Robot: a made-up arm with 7 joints.
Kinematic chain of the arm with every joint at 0, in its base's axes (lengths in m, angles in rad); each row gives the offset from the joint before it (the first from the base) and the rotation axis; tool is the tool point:
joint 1: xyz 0 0.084 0 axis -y
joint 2: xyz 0 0.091 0 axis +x
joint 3: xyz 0 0 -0.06 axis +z
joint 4: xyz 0 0 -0.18 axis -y
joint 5: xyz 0 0 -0.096 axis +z
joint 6: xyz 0 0 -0.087 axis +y
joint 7: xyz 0 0 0 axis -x
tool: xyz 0 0 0
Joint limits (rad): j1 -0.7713..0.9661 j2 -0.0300..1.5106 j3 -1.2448..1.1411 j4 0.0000..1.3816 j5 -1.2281..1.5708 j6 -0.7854..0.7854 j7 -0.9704..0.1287
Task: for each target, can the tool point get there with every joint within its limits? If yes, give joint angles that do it. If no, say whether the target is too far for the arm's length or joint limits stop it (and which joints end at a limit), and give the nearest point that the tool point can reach.
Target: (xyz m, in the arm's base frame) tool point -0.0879 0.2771 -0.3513
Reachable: yes | joints -0.5580 0.5705 -0.7319 0.9592 1.2133 0.2281 -0.0116
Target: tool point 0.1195 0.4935 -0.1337
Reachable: yes | joints -0.3708 1.3531 -0.0660 1.0659 -0.9161 -0.3464 -0.0254
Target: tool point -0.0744 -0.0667 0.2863
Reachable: no: joint limits stop it (at a limit: joint 1, joint 2, joint 4) | nearest point 0.2849 0.0250 -0.0627 | short by 0.509 m
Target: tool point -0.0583 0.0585 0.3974
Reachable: no: joint limits stop it (at a limit: joint 1, joint 2, joint 4) | nearest point -0.0099 0.4562 0.1687 | short by 0.461 m
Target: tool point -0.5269 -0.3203 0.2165
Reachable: no: too far | nearest point -0.1464 -0.0034 -0.2331 | short by 0.669 m
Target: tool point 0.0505 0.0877 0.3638
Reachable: no: joint limits stop it (at a limit: joint 1, joint 2, joint 4) | nearest point 0.0408 0.4537 0.1682 | short by 0.415 m
